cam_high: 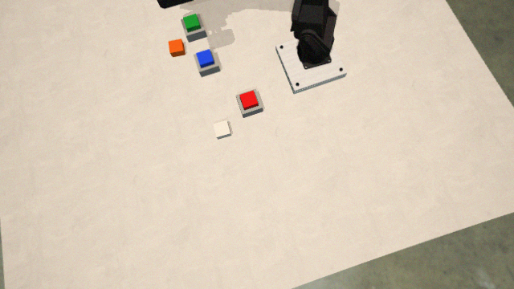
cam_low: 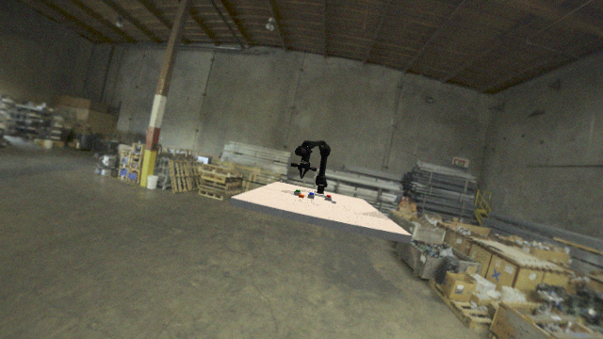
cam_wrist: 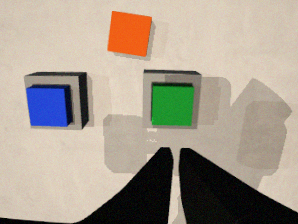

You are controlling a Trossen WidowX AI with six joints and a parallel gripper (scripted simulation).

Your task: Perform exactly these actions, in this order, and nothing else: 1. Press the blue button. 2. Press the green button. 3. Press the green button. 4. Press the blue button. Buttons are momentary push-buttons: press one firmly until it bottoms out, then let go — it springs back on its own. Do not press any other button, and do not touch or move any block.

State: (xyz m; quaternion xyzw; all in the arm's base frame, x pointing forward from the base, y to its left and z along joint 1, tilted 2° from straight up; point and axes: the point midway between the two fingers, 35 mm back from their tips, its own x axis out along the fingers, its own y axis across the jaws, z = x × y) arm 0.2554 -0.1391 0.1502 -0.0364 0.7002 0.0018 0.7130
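Right now the blue button is 90 mm to the left of my gripper tip, 90 mm below it and 10 mm behind it. The rest, counted from my gripper tip: orange block 120 mm below, 50 mm ahead, 30 mm to the left; then red button 220 mm to the left, 90 mm below, 80 mm behind; then white block 260 mm to the left, 120 mm below, 10 mm behind.
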